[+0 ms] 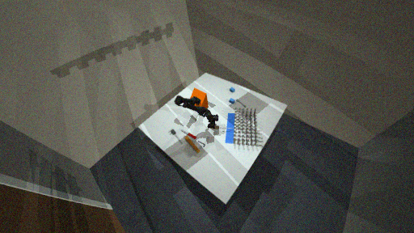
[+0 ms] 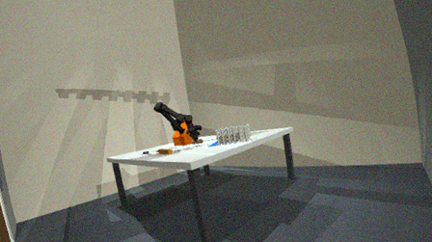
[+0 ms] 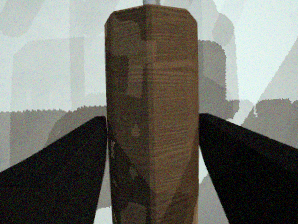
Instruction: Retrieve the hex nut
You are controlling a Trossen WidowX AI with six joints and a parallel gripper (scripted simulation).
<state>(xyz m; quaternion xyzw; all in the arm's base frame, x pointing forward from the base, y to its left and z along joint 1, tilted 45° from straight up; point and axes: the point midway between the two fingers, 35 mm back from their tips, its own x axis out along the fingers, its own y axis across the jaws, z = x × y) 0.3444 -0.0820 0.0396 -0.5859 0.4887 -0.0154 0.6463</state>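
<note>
Now: the blue taped strip 100 mm ahead of my gripper tip, 130 mm to the left of it and 40 mm below it. Also, from my gripper tip: orange-handled tool 30 mm behind, 290 mm to the right, 20 mm below; bent key 40 mm ahead, 210 mm to the right, 30 mm below; red-handled tool 170 mm behind, 240 mm to the right, 30 mm below.
</note>
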